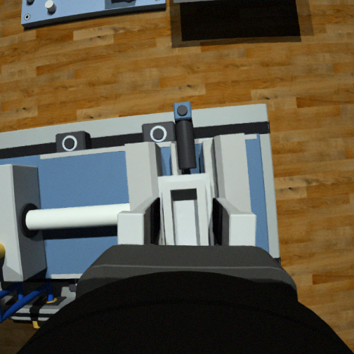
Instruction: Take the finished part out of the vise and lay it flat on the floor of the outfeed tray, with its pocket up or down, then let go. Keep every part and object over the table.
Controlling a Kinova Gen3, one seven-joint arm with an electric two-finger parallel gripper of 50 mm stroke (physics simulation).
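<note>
The finished part (185, 182), a whitish block with a rectangular pocket facing up, sits between the two pale jaws of the vise (233, 172). Its lower end is hidden by my gripper. My gripper (185, 213) is shut on the part, with one dark-padded finger at its left side and one at its right. A dark box-like shape (240, 21) with a grey edge shows cut off at the top right; I cannot tell if it is the outfeed tray.
A dark cylinder with a blue end block (182, 110) stands just beyond the part. A white rod (75, 217) runs to the left jaw. Blue hoses (22, 302) lie at the lower left. A blue panel (82, 13) lies at the top left, on the wooden table (120, 65).
</note>
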